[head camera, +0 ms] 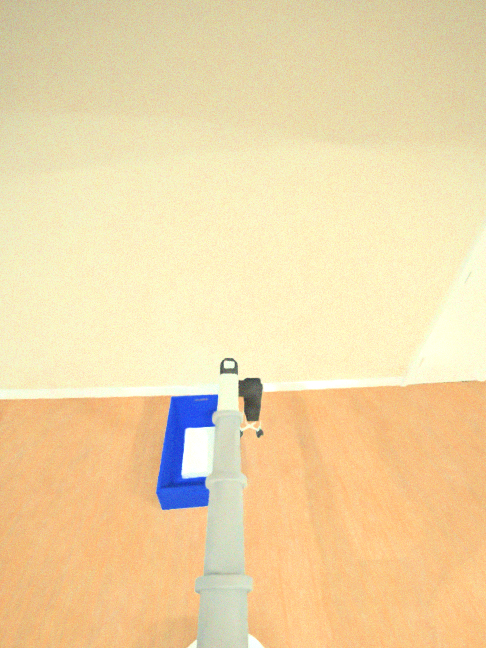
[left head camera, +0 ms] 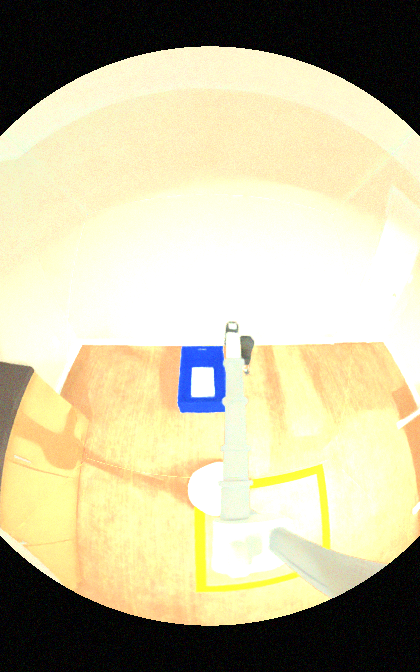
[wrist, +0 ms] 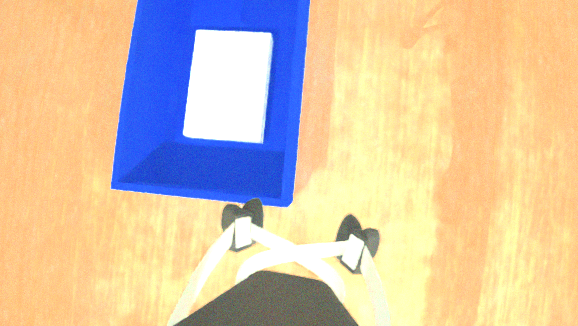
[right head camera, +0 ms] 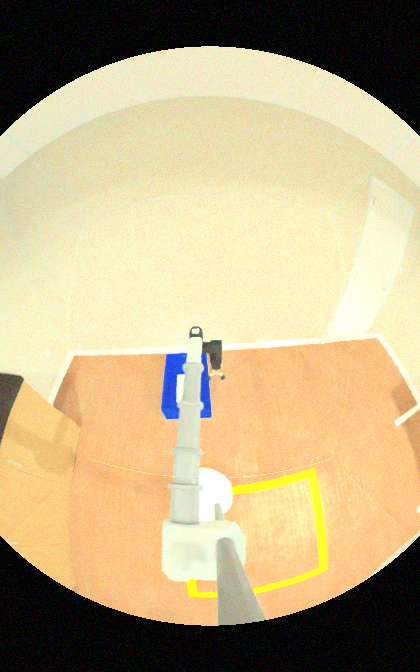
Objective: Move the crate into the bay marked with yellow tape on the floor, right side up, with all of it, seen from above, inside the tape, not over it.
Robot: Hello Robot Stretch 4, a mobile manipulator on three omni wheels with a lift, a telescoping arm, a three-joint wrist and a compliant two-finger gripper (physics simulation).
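Places are measured from the robot's base along level axes (x up, y ahead, z left), in millimetres.
Pixels of known places: gripper, between the fingertips: (head camera: pixel 248 435) (wrist: pixel 300 224) (right head camera: pixel 215 378); robot's base, origin of its link: (right head camera: pixel 203 493).
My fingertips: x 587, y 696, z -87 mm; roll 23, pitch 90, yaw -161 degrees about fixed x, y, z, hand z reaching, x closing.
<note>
For each thing: its top centre in the pictures, then the offset to it from my fingertips. "pt": a spot on its surface instead.
- blue crate, centre of its top: (wrist: pixel 210 62) (head camera: pixel 199 434) (right head camera: pixel 185 377) dx -394, dy +260, dz +255 mm
- white block, centre of its top: (wrist: pixel 226 83) (head camera: pixel 200 448) (right head camera: pixel 187 386) dx -543, dy +260, dz +255 mm
- far wall's white baseboard, a spot on its surface: (head camera: pixel 329 384) pt dx -562, dy +825, dz -753 mm
The blue crate (head camera: pixel 194 413) (left head camera: pixel 202 405) (right head camera: pixel 172 413) (wrist: pixel 210 165) stands right side up on the floor by the far wall, outside the bay. A white block (head camera: pixel 196 452) (left head camera: pixel 202 382) (right head camera: pixel 180 387) (wrist: pixel 227 85) lies inside it. The arm hides part of the crate in the head views. My gripper (head camera: pixel 250 432) (right head camera: pixel 216 376) (wrist: pixel 300 224) is open and empty, pointing down; in the wrist view its left fingertip appears close to the crate's lower rim, the right one beyond the crate's right side. The yellow tape (left head camera: pixel 200 550) (right head camera: pixel 322 525) outlines the bay around and beside my base.
The far wall's white baseboard (head camera: pixel 329 384) (right head camera: pixel 280 344) runs behind the crate. A white door (right head camera: pixel 375 255) is at the right. Tan furniture (left head camera: pixel 40 490) (right head camera: pixel 40 480) with a dark top stands at the left. My white base (left head camera: pixel 204 490) (right head camera: pixel 215 487) covers a tape corner.
</note>
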